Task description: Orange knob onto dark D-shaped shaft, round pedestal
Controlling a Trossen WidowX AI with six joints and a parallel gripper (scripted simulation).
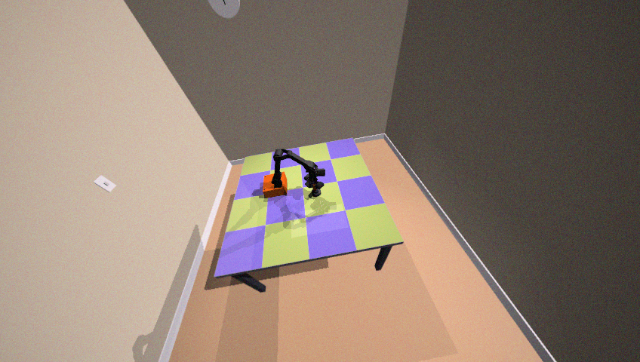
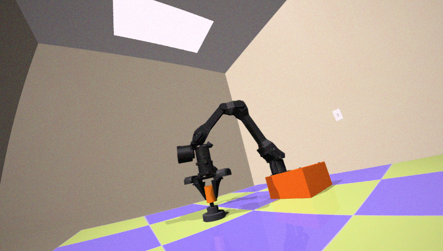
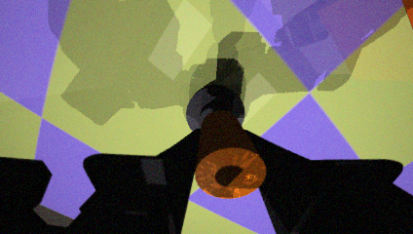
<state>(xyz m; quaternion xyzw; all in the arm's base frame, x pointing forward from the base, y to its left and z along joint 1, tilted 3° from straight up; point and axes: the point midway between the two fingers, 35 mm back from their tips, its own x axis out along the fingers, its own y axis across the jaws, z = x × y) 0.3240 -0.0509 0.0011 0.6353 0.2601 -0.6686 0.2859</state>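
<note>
Now: the orange knob 2 cm above my gripper tip. From my gripper tip the other things lie so: pedestal: 4 cm below.
</note>
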